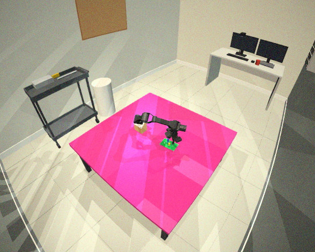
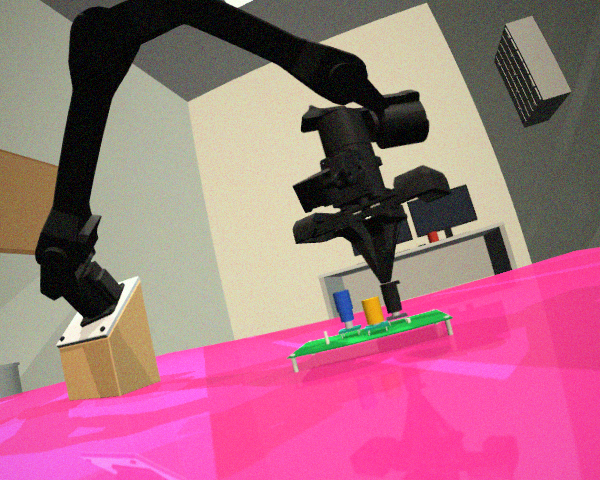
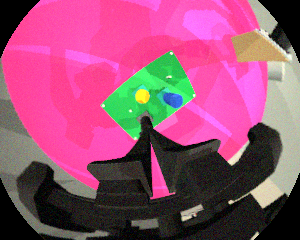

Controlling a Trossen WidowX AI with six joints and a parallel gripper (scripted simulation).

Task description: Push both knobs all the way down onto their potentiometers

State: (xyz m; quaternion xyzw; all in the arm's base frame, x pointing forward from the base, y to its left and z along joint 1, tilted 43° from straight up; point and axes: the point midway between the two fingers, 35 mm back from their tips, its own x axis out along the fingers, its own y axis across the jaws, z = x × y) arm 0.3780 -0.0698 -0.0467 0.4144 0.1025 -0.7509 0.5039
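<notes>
The black knob lies 20 mm below my gripper tip. Also, from my gripper tip: blue knob 50 mm behind, 20 mm below, 10 mm to the right.
</notes>
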